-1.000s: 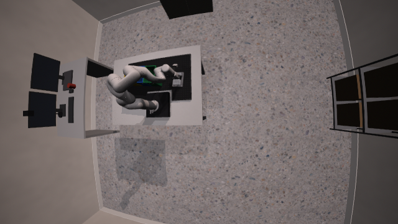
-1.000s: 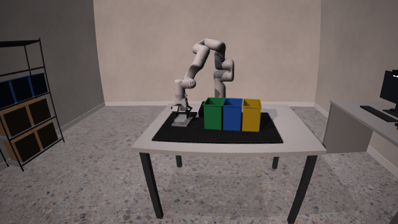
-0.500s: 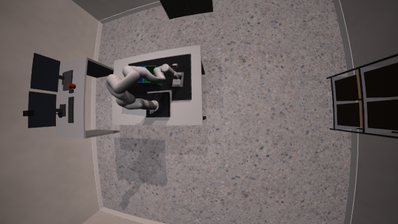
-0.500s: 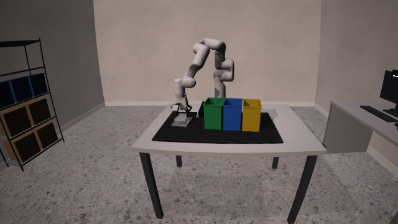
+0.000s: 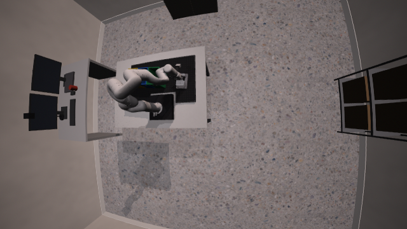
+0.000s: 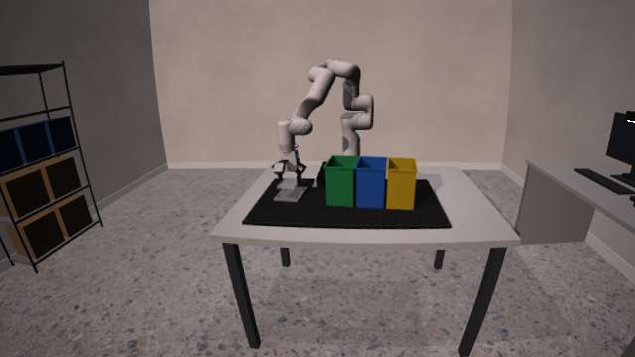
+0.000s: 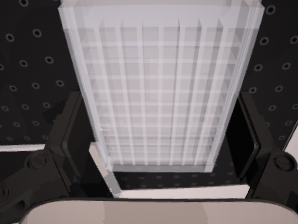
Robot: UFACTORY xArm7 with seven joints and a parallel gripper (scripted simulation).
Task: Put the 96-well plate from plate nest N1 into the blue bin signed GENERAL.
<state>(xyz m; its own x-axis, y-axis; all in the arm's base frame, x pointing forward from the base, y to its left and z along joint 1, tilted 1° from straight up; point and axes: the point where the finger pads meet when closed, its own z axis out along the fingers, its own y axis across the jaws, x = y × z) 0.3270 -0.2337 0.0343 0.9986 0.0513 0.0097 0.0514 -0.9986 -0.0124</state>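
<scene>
My hand is 7 cm above the grey plate nest. From my hand the other things lie so: 96-well plate 1 cm below; green bin 25 cm to the left, 1 cm behind, 1 cm above; blue bin 39 cm to the left, 1 cm behind, 1 cm above.
</scene>
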